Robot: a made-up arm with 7 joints.
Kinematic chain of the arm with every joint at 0, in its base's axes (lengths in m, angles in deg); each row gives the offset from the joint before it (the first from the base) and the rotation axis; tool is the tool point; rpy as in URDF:
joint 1: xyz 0 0 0 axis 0.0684 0.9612 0.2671
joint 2: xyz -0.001 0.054 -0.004 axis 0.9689 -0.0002 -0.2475
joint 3: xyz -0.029 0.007 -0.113 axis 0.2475 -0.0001 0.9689
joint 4: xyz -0.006 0 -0.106 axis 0.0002 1 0
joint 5: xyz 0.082 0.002 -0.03 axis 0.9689 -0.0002 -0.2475
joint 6: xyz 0.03 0 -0.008 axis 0.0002 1 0
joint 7: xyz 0.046 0 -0.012 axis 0.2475 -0.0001 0.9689
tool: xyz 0 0 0 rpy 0 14.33 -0.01
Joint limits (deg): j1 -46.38..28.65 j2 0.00..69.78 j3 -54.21..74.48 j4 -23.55..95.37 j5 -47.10..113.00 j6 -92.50..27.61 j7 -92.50..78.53
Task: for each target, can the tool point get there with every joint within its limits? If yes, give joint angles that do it. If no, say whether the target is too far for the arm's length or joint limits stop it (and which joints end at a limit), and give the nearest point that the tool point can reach.
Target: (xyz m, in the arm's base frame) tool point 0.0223 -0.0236 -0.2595
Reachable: yes | joints 14.19 7.82 -40.14 -9.59 80.00 -5.89 5.29
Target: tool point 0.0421 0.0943 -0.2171
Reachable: yes | joints 15.24 11.58 2.84 -9.66 25.14 -69.56 -54.74
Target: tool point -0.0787 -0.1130 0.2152
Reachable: no: joint limits stop it (at a limit: joint 1, joint 2, joint 3, joint 4) | nearest point 0.1228 -0.0794 -0.0832 | short by 0.362 m
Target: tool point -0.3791 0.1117 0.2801
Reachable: no: too far | nearest point -0.0736 0.2416 -0.0277 | short by 0.453 m
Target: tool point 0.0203 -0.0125 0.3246
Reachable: no: joint limits stop it (at a limit: joint 1, joint 2, joint 4) | nearest point 0.0955 0.2101 0.1128 | short by 0.316 m
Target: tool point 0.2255 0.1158 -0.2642
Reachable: yes | joints -39.92 25.01 -18.38 70.78 40.59 -79.25 61.24
